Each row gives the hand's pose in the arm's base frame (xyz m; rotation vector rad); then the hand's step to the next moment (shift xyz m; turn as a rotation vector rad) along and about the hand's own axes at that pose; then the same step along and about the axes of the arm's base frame.
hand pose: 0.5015 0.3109 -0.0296 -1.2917 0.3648 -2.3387
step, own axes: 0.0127 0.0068 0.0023 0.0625 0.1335 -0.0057
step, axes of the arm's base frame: -0.0023 -0.0122 0.0076 -0.0006 -0.1468 -0.0146
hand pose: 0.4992 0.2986 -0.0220 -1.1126 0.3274 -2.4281
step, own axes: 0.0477 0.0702 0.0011 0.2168 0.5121 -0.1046
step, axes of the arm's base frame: -0.0057 -0.0846 0.0047 -0.0521 -0.5495 -0.1245
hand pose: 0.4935 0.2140 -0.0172 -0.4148 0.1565 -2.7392
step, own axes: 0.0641 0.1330 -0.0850 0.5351 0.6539 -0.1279
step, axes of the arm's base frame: -0.0381 -0.1425 -0.0853 -0.2947 -0.7976 -0.0852
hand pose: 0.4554 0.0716 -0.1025 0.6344 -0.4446 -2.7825
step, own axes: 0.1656 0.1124 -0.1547 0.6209 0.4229 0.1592
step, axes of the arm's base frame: -0.0546 -0.1912 -0.1564 -0.5406 -0.5432 0.0487
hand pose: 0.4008 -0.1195 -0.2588 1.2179 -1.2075 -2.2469
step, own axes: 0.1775 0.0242 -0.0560 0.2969 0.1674 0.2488
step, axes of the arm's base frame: -0.0624 -0.1515 -0.0916 -0.3928 -0.1477 0.0443
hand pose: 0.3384 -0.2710 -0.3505 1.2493 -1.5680 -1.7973
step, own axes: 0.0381 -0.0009 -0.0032 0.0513 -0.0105 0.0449
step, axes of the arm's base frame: -0.0158 -0.0321 -0.0135 -0.0607 -0.0144 -0.0295
